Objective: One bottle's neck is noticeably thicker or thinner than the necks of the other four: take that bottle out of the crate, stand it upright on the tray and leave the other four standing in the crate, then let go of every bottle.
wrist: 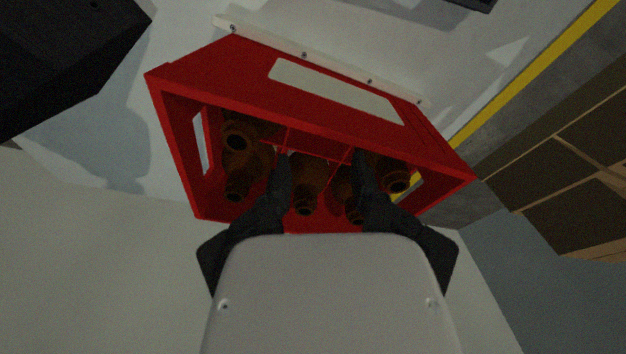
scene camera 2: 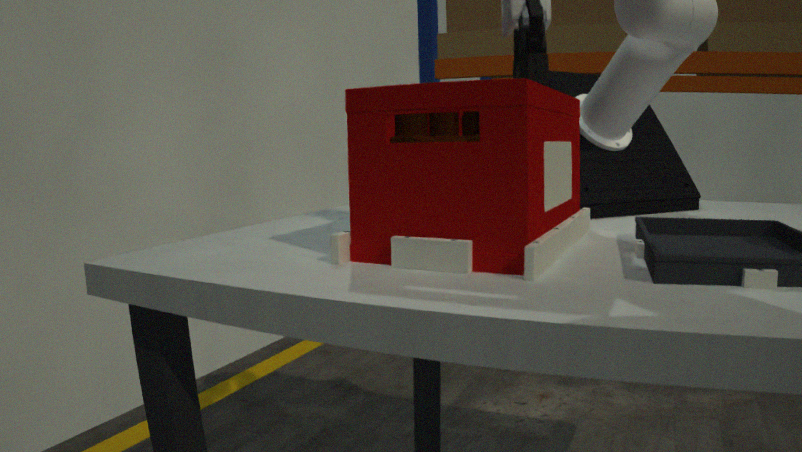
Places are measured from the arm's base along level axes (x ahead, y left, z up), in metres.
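Pixels of known places: gripper, between the fingertips: [wrist: 320, 164]; arm's base, origin of its link: [scene camera 2: 600, 123].
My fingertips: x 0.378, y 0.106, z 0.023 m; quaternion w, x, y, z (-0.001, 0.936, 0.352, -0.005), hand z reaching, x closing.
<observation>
Ahead of a thing's pixels: the offset from my fingertips to its top centre. "pt": to the spot under its first point.
The red crate @[0.031 m ahead, 0.051 m right, 0.000 m up] [scene camera 2: 438, 190] [wrist: 225, 62] stands on the table. In the wrist view five brown bottles stand in it: one at the upper left [wrist: 236, 141], one at the lower left [wrist: 234, 192], one in the lower middle [wrist: 305, 204], one at the lower right [wrist: 356, 216], partly behind a finger, and one at the upper right [wrist: 397, 182]. Their neck thicknesses are hard to compare. My gripper [scene camera 2: 530, 66] [wrist: 320, 164] is partly open and empty, with its fingertips at the crate's opening, either side of the lower middle bottle in view. The dark tray @[0.066 m back, 0.216 m left, 0.149 m down] [scene camera 2: 696, 272] [wrist: 477, 4] holds no bottle in its visible part.
White blocks @[pt 0.170 m ahead, 0.002 m left, 0.159 m down] [scene camera 2: 431, 254] and a long white strip @[pt 0.056 m ahead, 0.068 m left, 0.158 m down] [scene camera 2: 557, 244] [wrist: 336, 67] edge the crate's base. A black sloped block [scene camera 2: 645, 174] [wrist: 55, 65] stands behind the crate. The crate's inner dividers @[pt 0.074 m ahead, 0.035 m right, 0.081 m down] [wrist: 342, 162] separate bottles. The tray lies right of the crate in the scene view.
</observation>
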